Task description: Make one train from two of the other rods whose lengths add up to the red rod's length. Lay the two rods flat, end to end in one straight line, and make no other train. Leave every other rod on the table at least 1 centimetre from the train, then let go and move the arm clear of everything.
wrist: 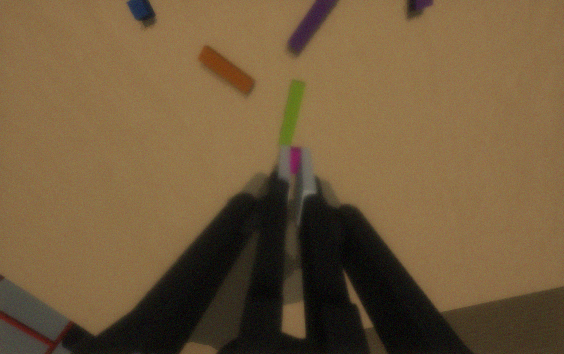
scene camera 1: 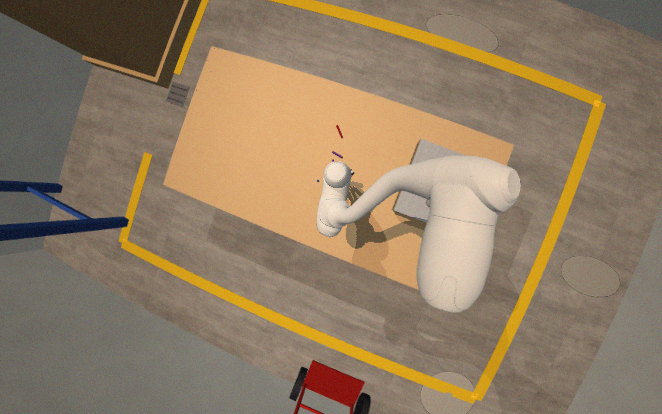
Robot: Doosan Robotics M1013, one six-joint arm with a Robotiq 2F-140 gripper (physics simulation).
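Places are measured from the arm's base along level axes (x up, y ahead, z left), in centimetres.
Where they show: gripper, fingertip midpoint: (wrist: 293, 161).
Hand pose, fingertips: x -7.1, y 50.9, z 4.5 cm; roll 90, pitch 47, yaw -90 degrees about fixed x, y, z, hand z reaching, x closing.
Observation:
Things, the pixels of their top centre, and the offset from my fingertips. Level surfaces: height alone.
- magenta rod at its top centre: (wrist: 293, 162) dx +0.7, dy +0.1, dz -0.1 cm
- lime green rod at its top centre: (wrist: 291, 116) dx -0.1, dy +3.2, dz -2.0 cm
- orange rod at its top centre: (wrist: 226, 71) dx -0.1, dy +8.6, dz -0.1 cm
- red rod at its top centre: (scene camera 1: 339, 131) dx -0.1, dy +8.0, dz -26.1 cm
- small blue block at its top centre: (wrist: 137, 8) (scene camera 1: 317, 180) dx -0.1, dy +14.6, dz +2.0 cm
- tan table top at its surface level: dx -1.1 cm
My gripper (wrist: 293, 161) is shut on a magenta rod (wrist: 296, 156), which shows between the fingertips in the wrist view. A lime green rod (wrist: 292, 112) lies just beyond the fingertips, its near end beside the left one; I cannot tell whether the rods touch or how high the magenta one is. An orange rod (wrist: 226, 70) lies to the left. A purple rod (wrist: 312, 25) (scene camera 1: 333, 160) lies beyond the green one. Another purple rod (wrist: 422, 4) (scene camera 1: 337, 154) is at the wrist view's top edge. A red rod (scene camera 1: 339, 131) lies farther off. The arm hides the gripper's fingertips in the scene view.
A small blue block (wrist: 140, 9) (scene camera 1: 318, 181) lies beyond the orange rod. The rods are on a tan table top (scene camera 1: 250, 125). The arm's grey base plate (scene camera 1: 410, 200) is on its right part. A red cart (scene camera 1: 332, 382) stands on the floor outside the yellow line.

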